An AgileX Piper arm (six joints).
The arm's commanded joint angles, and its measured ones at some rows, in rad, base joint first. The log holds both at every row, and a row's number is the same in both.
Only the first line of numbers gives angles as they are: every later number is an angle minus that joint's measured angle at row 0.
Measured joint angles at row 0:
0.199, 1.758, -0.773, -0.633, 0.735, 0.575
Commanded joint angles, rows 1 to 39:
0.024, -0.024, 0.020, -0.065, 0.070, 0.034
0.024, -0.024, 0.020, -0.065, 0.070, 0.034
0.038, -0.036, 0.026, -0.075, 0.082, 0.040
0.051, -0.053, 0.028, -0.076, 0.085, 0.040
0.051, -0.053, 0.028, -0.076, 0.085, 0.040
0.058, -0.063, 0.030, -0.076, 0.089, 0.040
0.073, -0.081, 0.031, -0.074, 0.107, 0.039
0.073, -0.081, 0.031, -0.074, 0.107, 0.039
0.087, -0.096, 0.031, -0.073, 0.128, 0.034
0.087, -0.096, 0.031, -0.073, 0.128, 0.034
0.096, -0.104, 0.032, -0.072, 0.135, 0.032
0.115, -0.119, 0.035, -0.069, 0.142, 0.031
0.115, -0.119, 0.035, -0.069, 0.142, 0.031
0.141, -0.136, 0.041, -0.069, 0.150, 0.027
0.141, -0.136, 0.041, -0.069, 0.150, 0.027
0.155, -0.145, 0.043, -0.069, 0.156, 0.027
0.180, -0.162, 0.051, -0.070, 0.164, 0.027
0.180, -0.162, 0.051, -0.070, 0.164, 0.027
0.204, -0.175, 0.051, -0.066, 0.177, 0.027
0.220, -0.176, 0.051, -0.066, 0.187, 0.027
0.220, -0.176, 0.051, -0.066, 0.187, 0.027
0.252, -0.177, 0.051, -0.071, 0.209, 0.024
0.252, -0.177, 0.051, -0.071, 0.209, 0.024
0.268, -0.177, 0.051, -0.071, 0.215, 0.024
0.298, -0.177, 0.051, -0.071, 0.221, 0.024
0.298, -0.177, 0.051, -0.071, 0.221, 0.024
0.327, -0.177, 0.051, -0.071, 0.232, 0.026
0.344, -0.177, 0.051, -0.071, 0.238, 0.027
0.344, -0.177, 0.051, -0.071, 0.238, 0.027
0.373, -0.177, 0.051, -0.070, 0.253, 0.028
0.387, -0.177, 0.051, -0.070, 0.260, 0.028
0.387, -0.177, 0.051, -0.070, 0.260, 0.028
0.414, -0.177, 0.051, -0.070, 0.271, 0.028
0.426, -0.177, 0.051, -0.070, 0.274, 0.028
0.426, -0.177, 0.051, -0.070, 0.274, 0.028
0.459, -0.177, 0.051, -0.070, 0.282, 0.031
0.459, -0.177, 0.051, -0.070, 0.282, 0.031
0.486, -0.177, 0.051, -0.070, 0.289, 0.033
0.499, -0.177, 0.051, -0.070, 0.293, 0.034
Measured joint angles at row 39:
0.480, -0.168, 0.046, -0.019, 0.236, 0.027
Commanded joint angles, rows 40 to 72:
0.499, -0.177, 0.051, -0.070, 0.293, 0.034
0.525, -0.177, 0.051, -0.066, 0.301, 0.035
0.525, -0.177, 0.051, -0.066, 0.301, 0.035
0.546, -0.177, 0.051, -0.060, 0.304, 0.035
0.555, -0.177, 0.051, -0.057, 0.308, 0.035
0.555, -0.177, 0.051, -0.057, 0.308, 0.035
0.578, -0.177, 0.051, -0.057, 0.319, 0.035
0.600, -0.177, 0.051, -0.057, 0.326, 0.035
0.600, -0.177, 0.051, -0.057, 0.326, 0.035
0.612, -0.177, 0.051, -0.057, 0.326, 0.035
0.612, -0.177, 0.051, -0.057, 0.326, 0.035
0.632, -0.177, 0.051, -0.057, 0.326, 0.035
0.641, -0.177, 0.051, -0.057, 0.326, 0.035
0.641, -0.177, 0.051, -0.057, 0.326, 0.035
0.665, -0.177, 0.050, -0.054, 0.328, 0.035
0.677, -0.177, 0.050, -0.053, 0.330, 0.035
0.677, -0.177, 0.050, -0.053, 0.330, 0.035
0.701, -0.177, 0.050, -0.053, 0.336, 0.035
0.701, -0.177, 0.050, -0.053, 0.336, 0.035
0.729, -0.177, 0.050, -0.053, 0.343, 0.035
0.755, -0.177, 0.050, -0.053, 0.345, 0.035
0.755, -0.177, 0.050, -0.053, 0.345, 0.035
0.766, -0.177, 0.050, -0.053, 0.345, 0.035
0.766, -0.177, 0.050, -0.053, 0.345, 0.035
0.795, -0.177, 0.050, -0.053, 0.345, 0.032
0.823, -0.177, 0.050, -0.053, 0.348, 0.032
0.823, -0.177, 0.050, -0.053, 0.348, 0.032
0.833, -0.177, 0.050, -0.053, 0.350, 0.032
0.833, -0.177, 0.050, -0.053, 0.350, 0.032
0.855, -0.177, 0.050, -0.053, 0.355, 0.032
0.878, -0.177, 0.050, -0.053, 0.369, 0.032
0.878, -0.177, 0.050, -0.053, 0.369, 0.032
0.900, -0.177, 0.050, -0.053, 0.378, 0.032
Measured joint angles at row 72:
0.873, -0.168, 0.046, -0.007, 0.310, 0.027
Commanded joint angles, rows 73 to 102:
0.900, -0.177, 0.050, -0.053, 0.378, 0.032
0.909, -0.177, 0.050, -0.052, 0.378, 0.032
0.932, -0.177, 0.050, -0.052, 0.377, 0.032
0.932, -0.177, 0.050, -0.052, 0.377, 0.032
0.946, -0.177, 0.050, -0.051, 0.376, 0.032
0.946, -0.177, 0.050, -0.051, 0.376, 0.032
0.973, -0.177, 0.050, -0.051, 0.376, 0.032
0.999, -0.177, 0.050, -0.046, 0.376, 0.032
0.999, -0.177, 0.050, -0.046, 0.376, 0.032
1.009, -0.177, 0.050, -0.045, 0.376, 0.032
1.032, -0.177, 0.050, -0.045, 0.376, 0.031
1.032, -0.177, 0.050, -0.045, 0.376, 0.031
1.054, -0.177, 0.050, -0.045, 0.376, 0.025
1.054, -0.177, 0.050, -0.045, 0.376, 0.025
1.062, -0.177, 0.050, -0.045, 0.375, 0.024
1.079, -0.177, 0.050, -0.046, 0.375, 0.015
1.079, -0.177, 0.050, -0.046, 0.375, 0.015
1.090, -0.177, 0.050, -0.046, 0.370, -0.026
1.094, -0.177, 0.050, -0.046, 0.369, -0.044
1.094, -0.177, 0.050, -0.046, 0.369, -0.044
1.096, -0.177, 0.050, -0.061, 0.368, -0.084
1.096, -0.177, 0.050, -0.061, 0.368, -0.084
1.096, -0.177, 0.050, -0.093, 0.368, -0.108
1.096, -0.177, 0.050, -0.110, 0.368, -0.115
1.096, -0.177, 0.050, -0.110, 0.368, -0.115
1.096, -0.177, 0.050, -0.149, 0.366, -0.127
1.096, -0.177, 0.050, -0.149, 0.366, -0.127
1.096, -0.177, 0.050, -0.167, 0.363, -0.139
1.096, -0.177, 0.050, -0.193, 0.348, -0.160
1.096, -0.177, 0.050, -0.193, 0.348, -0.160
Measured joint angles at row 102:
1.092, -0.168, 0.046, -0.088, 0.326, -0.130
